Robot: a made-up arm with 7 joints.
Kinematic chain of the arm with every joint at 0, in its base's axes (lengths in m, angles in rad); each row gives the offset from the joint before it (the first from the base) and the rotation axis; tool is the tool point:
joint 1: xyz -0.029 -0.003 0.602 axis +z
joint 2: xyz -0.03 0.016 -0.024 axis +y
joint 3: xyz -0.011 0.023 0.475 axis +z
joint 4: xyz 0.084 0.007 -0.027 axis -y
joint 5: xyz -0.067 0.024 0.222 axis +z
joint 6: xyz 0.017 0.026 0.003 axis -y
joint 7: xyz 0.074 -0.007 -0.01 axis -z
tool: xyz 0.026 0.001 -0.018
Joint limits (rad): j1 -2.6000..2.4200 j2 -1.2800..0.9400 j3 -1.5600..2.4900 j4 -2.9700..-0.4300 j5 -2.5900..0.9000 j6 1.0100..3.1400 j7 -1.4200..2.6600
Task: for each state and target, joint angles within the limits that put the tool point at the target. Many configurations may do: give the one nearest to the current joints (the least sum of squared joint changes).
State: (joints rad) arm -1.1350 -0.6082 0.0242 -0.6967 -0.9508 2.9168 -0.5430
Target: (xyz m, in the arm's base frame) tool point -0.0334 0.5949 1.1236
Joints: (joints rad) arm -1.3035 -0.9329 0.3106 -0.4417 -0.6761 2.3317 -0.2888
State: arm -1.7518 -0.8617 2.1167 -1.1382 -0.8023 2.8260 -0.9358
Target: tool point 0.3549 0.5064 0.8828
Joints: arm -1.7402 -0.6073 2.0661 -1.4325 -0.9141 2.8994 -0.9884
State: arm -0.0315 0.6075 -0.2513 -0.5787 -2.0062 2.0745 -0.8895
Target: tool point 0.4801 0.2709 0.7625
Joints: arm 0.4079 0.6354 -0.0602 -1.4426 -2.0020 2.3116 -0.9503
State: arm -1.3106 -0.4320 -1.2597 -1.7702 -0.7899 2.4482 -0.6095
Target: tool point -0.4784 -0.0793 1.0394
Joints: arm -0.7239 -0.6401 -1.5600 -1.5504 -0.7229 2.3645 -0.5414
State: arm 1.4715 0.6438 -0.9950 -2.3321 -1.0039 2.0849 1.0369
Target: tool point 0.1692 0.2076 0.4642
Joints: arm 0.8144 0.9400 -0.2659 -2.6581 -0.8959 2.0629 0.4866
